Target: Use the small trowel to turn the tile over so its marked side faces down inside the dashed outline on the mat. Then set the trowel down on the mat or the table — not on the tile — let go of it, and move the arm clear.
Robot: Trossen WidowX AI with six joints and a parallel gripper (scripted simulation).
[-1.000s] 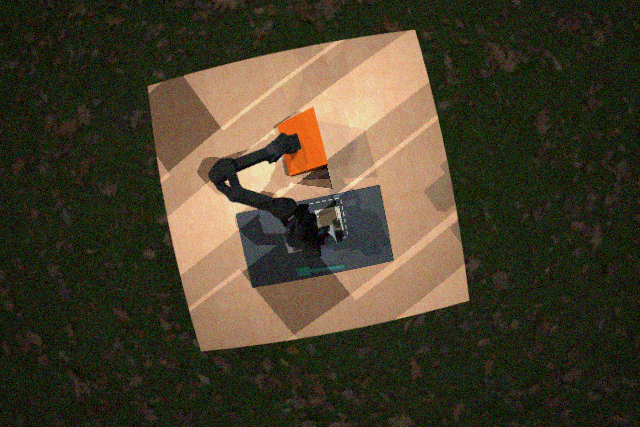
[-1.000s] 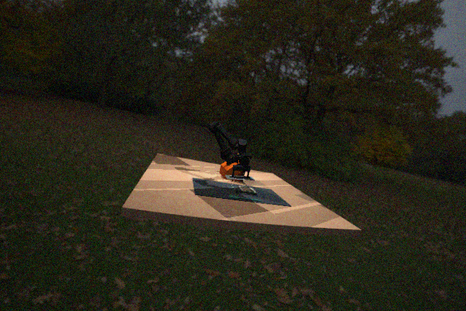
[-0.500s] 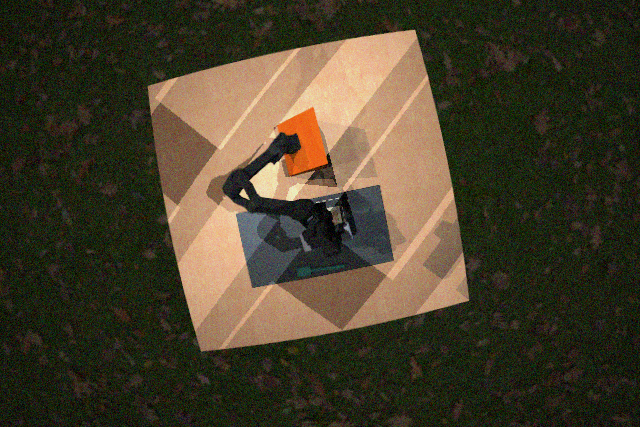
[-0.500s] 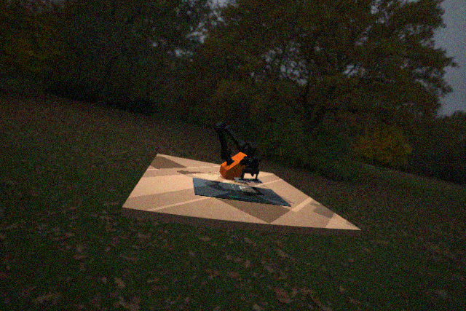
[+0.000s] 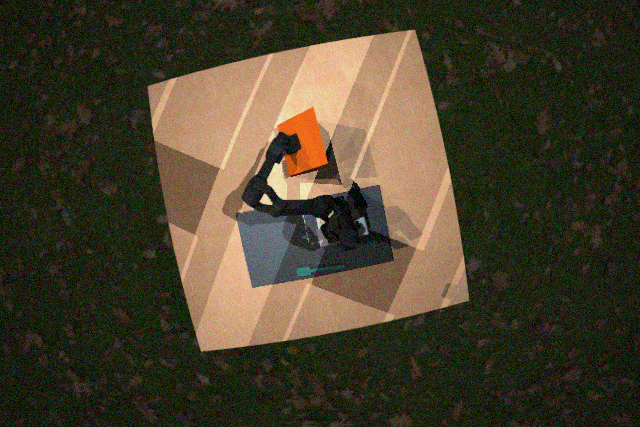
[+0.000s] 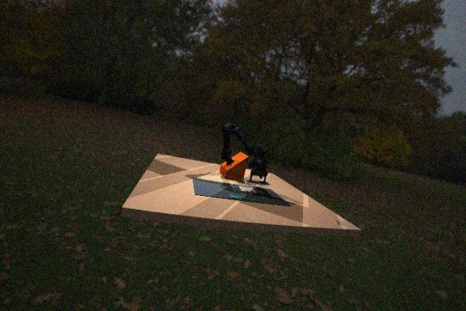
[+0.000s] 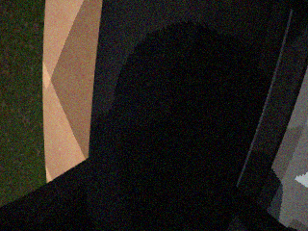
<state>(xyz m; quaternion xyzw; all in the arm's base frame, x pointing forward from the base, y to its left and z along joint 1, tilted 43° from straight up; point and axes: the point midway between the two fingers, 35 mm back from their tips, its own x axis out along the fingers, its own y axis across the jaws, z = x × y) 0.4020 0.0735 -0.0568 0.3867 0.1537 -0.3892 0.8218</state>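
My gripper tip is now 80 mm past the white tile, 50 mm to the left of it and 120 mm above it. Round my gripper tip: teal trowel: 110 mm ahead, 170 mm to the right, 120 mm below; dark grey mat: 30 mm behind, 140 mm to the right, 140 mm below.
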